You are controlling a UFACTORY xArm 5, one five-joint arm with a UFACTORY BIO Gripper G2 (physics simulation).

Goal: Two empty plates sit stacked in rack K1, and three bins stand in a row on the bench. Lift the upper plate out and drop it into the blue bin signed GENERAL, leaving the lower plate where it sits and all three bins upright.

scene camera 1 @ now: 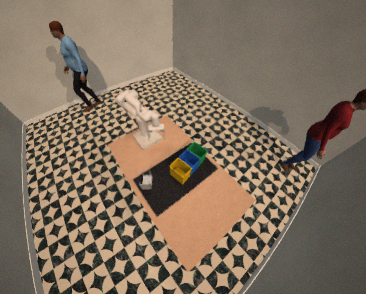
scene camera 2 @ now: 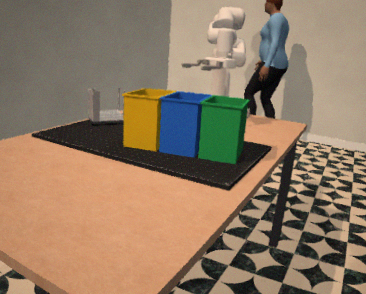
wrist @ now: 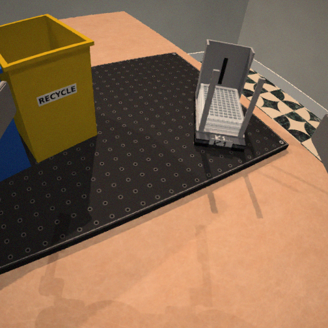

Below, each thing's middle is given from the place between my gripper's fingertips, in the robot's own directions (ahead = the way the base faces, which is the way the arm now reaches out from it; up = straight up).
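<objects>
The plate (wrist: 225, 110) is far to the right of my hand, far ahead of it and a fair way below it. As for the rack back wall (wrist: 237, 55), my hand is 280 mm to the left of it, 320 mm short of it and 180 mm above it.
</objects>
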